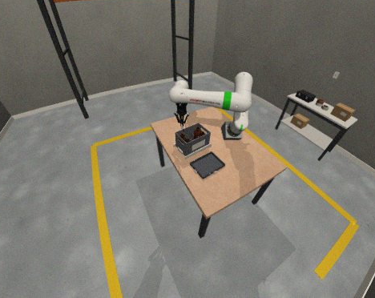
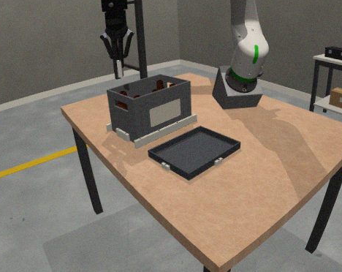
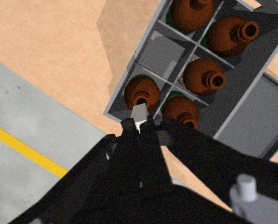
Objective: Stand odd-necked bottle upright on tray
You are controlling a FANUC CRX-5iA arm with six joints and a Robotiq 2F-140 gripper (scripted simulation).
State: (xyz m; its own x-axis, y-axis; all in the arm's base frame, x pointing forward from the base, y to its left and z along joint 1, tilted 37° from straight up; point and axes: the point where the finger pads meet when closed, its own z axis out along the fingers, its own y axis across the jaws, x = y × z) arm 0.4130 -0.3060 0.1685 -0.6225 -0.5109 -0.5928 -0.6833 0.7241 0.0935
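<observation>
Now: hand 90 mm past the dark grey crate, 40 mm to the right of it and 170 mm above it. The rest, counted from my hand: dark tray 70 mm behind, 310 mm to the left, 240 mm below; then bottle 180 mm behind, 10 mm to the right, 170 mm below.
</observation>
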